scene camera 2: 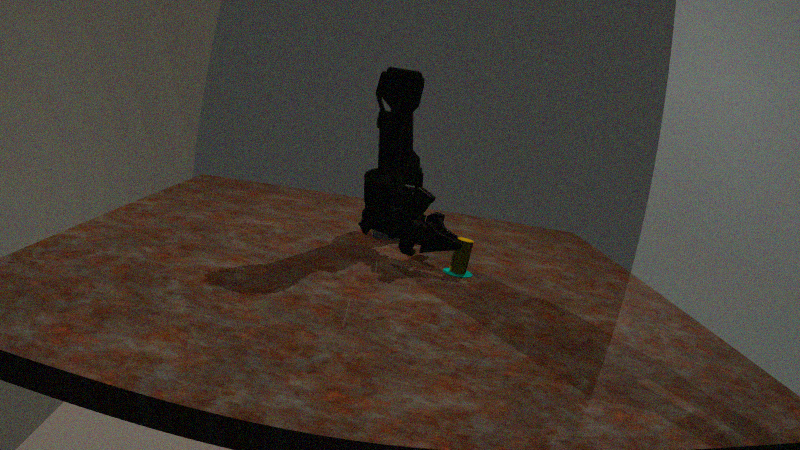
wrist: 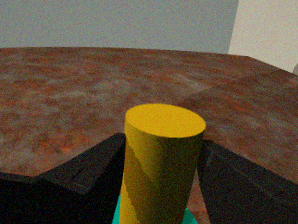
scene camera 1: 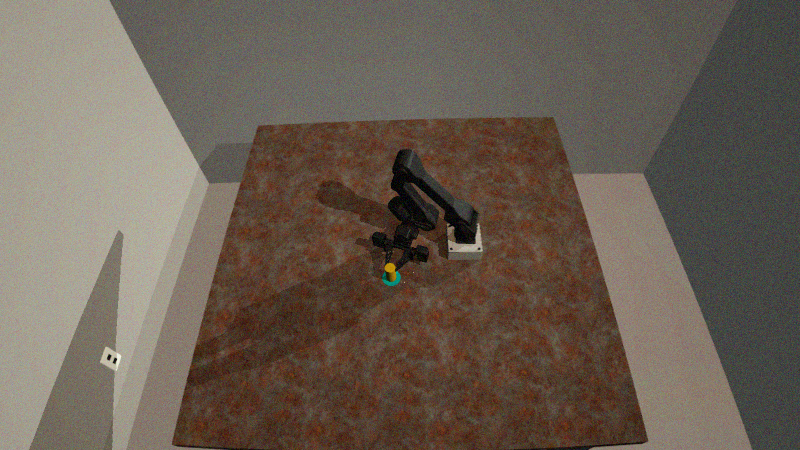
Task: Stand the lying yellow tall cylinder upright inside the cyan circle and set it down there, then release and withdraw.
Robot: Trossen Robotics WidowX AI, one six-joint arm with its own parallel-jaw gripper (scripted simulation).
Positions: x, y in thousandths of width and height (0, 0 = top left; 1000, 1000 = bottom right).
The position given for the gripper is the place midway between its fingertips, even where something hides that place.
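Gripper visible in scene camera 1 (488, 599), in scene camera 2 (579, 546) and in the wrist view (545, 654).
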